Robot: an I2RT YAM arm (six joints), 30 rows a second.
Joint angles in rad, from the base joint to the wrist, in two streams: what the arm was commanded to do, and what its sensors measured. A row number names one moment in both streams.
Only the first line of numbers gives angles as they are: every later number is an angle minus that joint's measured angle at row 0.
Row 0, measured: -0.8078, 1.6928, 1.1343, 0.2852, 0.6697, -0.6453
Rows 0 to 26, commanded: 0.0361, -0.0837, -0.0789, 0.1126, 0.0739, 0.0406; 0.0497, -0.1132, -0.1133, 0.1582, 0.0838, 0.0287; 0.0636, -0.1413, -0.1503, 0.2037, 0.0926, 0.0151; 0.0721, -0.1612, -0.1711, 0.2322, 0.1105, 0.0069; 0.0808, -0.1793, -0.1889, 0.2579, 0.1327, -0.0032; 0.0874, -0.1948, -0.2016, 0.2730, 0.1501, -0.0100; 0.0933, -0.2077, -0.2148, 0.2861, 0.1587, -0.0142; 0.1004, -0.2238, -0.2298, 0.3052, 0.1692, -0.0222; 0.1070, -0.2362, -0.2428, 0.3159, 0.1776, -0.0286; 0.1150, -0.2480, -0.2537, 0.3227, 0.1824, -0.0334; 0.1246, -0.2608, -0.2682, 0.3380, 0.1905, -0.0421; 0.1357, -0.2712, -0.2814, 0.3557, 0.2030, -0.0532; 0.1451, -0.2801, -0.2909, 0.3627, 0.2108, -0.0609; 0.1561, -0.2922, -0.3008, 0.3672, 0.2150, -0.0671; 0.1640, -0.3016, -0.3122, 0.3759, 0.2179, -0.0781; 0.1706, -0.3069, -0.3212, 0.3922, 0.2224, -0.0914; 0.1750, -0.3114, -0.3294, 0.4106, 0.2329, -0.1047; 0.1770, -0.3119, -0.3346, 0.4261, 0.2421, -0.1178; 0.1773, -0.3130, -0.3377, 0.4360, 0.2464, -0.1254; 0.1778, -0.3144, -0.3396, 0.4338, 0.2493, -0.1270; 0.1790, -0.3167, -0.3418, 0.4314, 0.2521, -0.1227; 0.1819, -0.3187, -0.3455, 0.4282, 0.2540, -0.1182; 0.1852, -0.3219, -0.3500, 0.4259, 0.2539, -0.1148; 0.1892, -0.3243, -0.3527, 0.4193, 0.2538, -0.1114; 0.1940, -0.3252, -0.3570, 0.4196, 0.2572, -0.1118; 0.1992, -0.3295, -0.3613, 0.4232, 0.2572, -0.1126; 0.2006, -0.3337, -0.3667, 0.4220, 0.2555, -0.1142
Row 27, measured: 0.1934, -0.3231, -0.3605, 0.3765, 0.2395, -0.1114
